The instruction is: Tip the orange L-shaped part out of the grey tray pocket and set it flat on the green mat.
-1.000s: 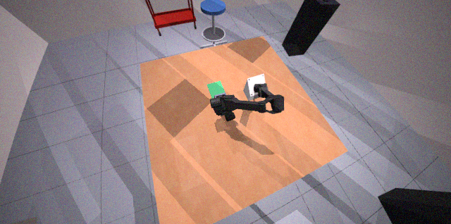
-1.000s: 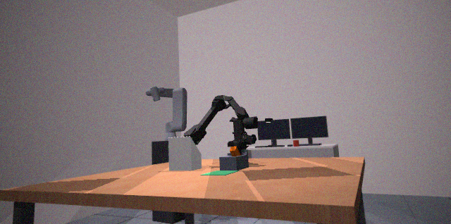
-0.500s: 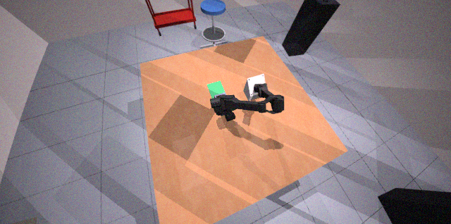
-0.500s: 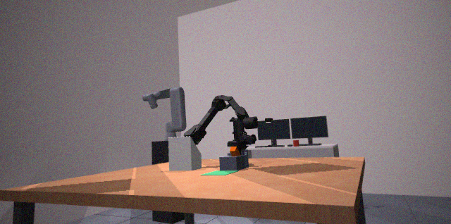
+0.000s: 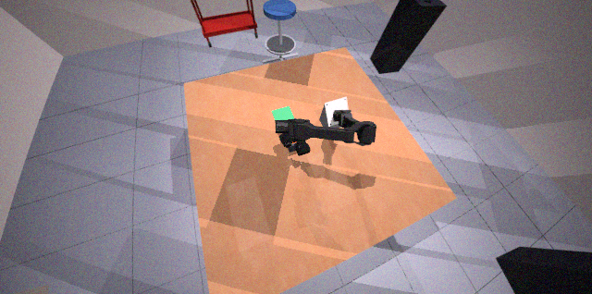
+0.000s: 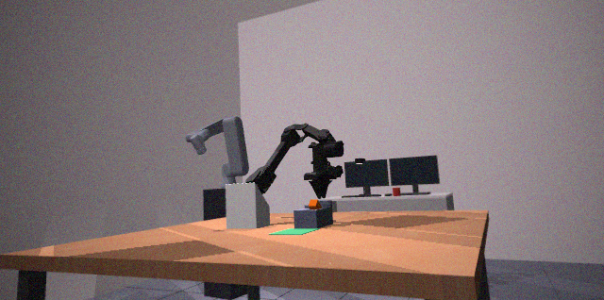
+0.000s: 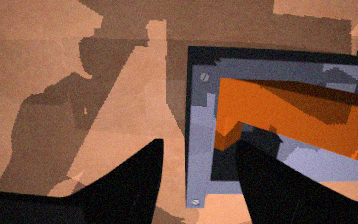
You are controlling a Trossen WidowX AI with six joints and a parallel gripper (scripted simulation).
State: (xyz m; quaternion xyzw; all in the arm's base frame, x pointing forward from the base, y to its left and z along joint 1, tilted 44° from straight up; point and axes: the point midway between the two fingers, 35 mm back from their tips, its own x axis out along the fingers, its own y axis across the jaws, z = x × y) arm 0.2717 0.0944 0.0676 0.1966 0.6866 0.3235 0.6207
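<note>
Now: gripper tip 3 cm short of the green mat, 22 cm to the left of it and 11 cm above it.
</note>
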